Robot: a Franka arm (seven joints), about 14 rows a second.
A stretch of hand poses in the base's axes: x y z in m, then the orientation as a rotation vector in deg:
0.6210 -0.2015 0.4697 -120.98 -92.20 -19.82
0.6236 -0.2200 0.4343 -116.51 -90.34 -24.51
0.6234 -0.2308 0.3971 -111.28 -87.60 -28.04
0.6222 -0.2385 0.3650 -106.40 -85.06 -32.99
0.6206 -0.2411 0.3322 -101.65 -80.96 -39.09
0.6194 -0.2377 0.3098 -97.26 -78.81 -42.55
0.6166 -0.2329 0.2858 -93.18 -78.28 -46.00
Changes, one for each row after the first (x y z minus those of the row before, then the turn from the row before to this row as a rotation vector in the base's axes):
0.0026 -0.0185 -0.0354 5.54 -0.80 0.50
-0.0002 -0.0108 -0.0372 6.10 0.37 0.71
-0.0012 -0.0077 -0.0321 6.19 -0.93 0.20
-0.0016 -0.0026 -0.0328 7.18 -1.15 -1.03
-0.0012 0.0034 -0.0224 5.11 -0.73 0.41
-0.0028 0.0048 -0.0240 4.00 -1.79 0.84

